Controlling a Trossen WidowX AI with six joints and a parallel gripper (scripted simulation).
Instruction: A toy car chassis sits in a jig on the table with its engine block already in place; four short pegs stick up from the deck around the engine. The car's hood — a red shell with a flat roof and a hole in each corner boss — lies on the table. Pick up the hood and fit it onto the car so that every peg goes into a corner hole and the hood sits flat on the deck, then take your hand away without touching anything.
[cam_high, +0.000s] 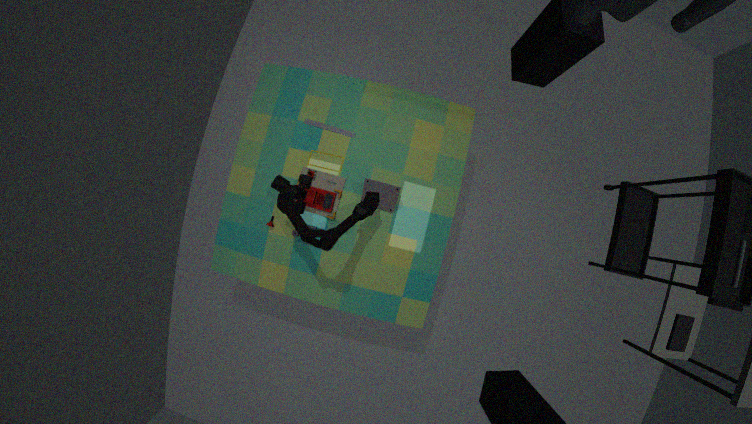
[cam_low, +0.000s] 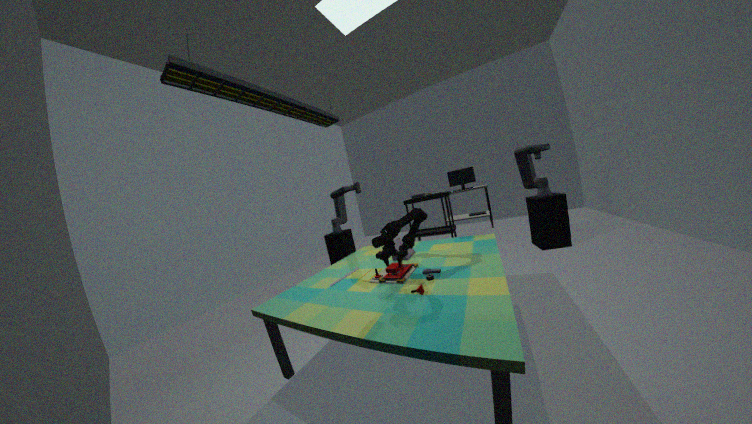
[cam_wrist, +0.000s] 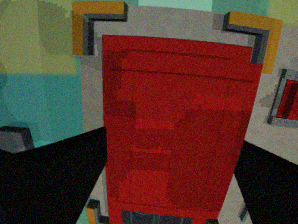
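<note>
The grey jig lies 5 cm below my gripper tip, 4 cm behind it and 1 cm to the right of it. Round my gripper tip: red hood 1 cm above.
</note>
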